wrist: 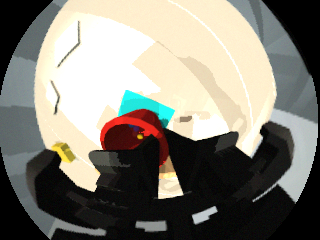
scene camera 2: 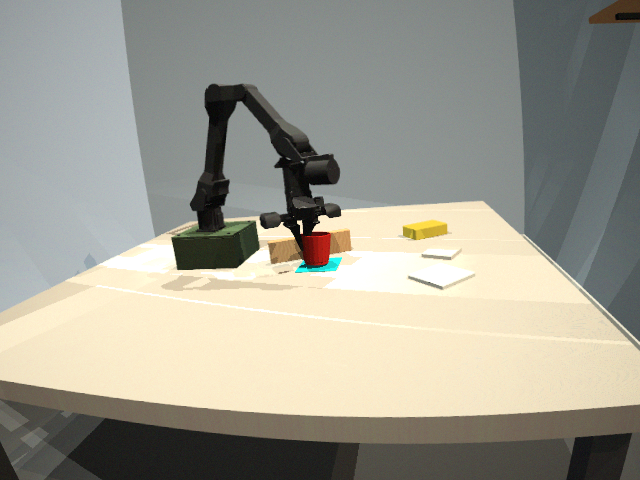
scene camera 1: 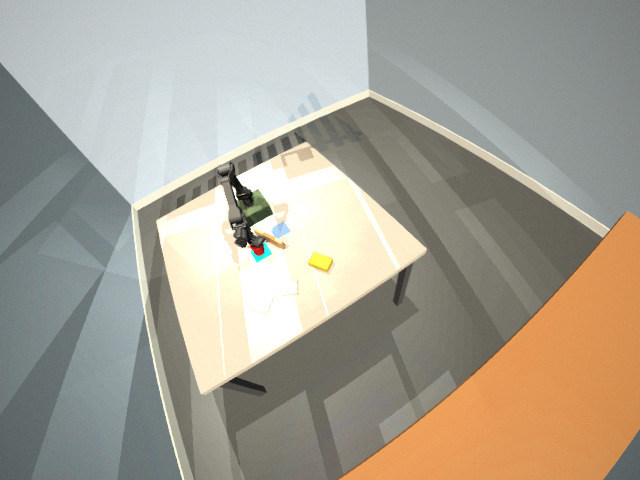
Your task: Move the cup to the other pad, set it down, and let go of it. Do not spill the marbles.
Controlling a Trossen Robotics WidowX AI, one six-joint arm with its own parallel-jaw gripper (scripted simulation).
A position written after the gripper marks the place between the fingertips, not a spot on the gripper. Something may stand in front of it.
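The robot's gripper (scene camera 2: 304,250) is visible in the scene, and the wrist view (wrist: 160,131) shows it as well. A red cup (scene camera 2: 316,247) can be seen too, appearing again in the wrist view (wrist: 116,134). The scene also includes a cyan pad (wrist: 131,100) and a wooden wall (scene camera 2: 282,250).
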